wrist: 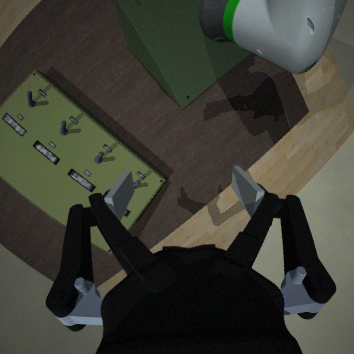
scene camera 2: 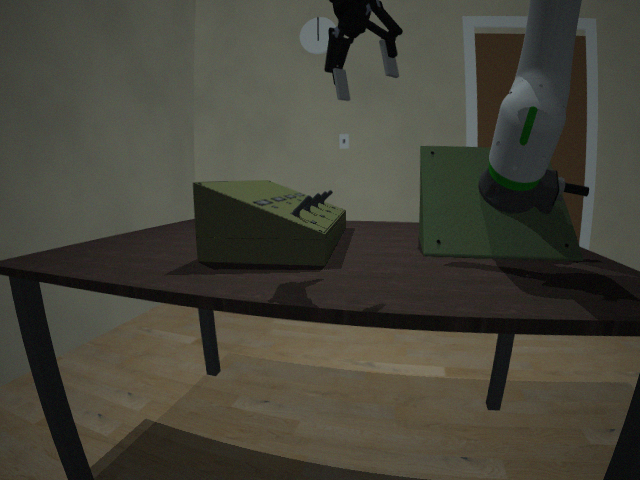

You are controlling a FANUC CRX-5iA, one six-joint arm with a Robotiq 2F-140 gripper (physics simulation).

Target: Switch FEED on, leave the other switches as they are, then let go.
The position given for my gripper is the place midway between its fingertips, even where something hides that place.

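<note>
There is my gripper [scene camera 2: 366,88], and the wrist view gives me the gripper again [wrist: 182,178]. A switch console [scene camera 2: 254,222] is here as well. I can find the console in the wrist view too [wrist: 54,170].
</note>
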